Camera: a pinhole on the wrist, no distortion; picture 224 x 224 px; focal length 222.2 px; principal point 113.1 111.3 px. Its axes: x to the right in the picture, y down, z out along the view. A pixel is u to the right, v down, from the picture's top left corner.
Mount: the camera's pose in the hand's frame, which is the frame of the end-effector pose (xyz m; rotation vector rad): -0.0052 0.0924 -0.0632 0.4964 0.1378 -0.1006
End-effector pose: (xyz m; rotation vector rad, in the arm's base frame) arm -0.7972 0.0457 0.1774 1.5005 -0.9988 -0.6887
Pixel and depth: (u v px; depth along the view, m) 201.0 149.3 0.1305
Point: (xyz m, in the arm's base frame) -0.8230 -0.0340 0.2197
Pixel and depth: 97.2 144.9 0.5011
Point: -1.1256 -0.1734 0.0276
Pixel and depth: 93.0 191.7 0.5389
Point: -1.2185 -0.2217 0.0971
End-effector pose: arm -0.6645 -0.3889 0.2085 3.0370 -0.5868 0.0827
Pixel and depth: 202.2 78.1 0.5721
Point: -0.2962 -0.2579 -0.1428
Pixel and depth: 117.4 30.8 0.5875
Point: -0.4704 -0.0745 -0.1487
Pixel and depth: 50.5 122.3 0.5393
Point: -0.6821 -0.2550 -0.2433
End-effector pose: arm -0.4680 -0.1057 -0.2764 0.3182 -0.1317 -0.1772
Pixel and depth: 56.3 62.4 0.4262
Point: -0.6176 -0.3497 -0.0803
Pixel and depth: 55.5 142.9 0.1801
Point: -0.5088 -0.1048 -0.1631
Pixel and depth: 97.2 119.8 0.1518
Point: -0.4745 -0.1043 -0.1992
